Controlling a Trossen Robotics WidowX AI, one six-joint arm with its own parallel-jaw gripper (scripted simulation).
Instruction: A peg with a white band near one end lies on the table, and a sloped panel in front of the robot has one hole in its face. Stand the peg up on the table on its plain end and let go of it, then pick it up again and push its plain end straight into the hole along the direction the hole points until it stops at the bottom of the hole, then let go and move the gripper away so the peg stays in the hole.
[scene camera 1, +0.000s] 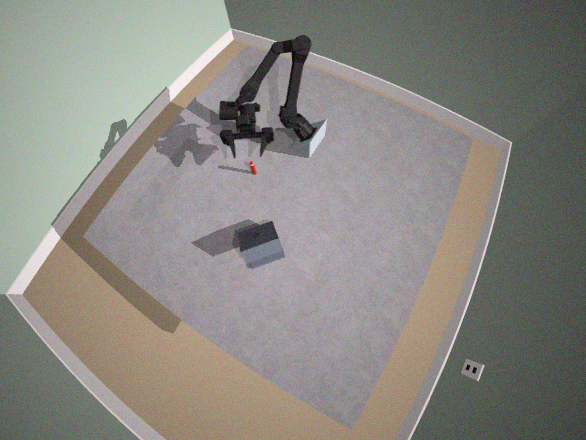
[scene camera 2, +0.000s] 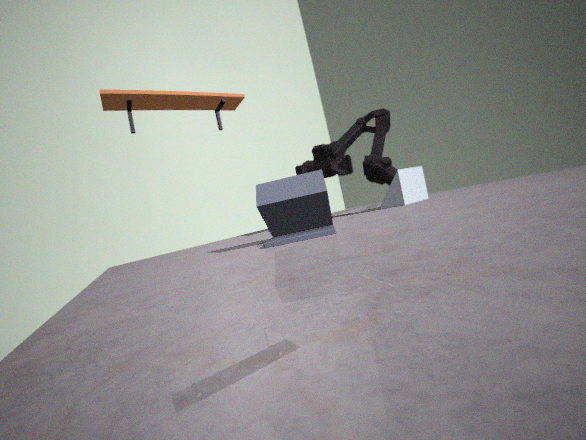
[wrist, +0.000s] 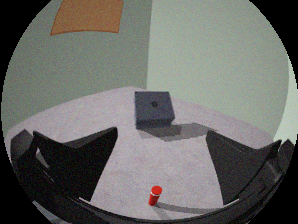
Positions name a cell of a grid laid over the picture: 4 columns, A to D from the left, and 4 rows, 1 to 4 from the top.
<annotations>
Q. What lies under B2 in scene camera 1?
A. The gripper.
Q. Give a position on a sloped panel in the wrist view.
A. At C3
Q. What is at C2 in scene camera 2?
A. The gripper.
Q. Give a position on a sloped panel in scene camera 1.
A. B3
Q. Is the gripper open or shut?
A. Open.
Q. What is the gripper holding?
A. Nothing.
</annotations>
